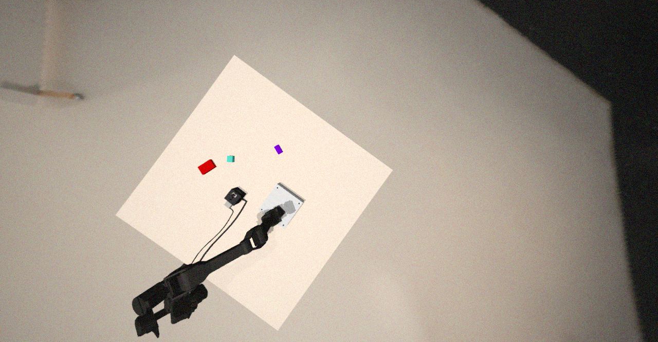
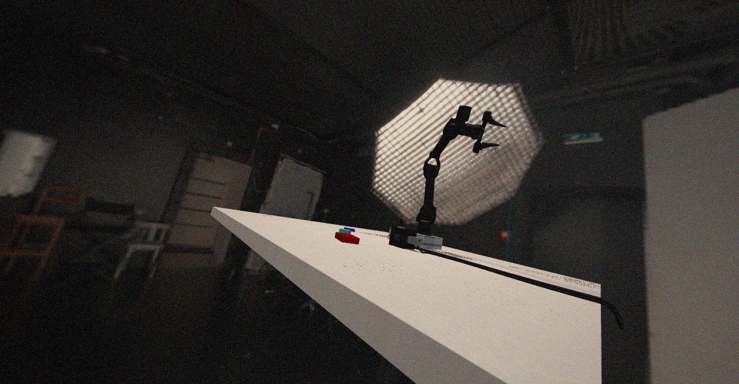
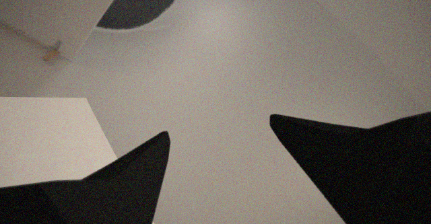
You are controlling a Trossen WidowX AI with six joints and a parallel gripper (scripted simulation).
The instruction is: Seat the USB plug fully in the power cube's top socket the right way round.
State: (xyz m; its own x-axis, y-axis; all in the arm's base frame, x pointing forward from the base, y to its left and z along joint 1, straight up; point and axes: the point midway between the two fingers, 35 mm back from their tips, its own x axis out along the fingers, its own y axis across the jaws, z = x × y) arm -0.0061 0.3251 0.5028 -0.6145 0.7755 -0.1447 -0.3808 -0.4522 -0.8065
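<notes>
Now: the USB plug 29 cm ahead of my gripper tip, 24 cm to the right of it and 46 cm below it. Also, from my gripper tip: red block 56 cm ahead, 20 cm to the right, 55 cm below; teal block 50 cm ahead, 35 cm to the right, 54 cm below; purple block 33 cm ahead, 62 cm to the right, 55 cm below.
</notes>
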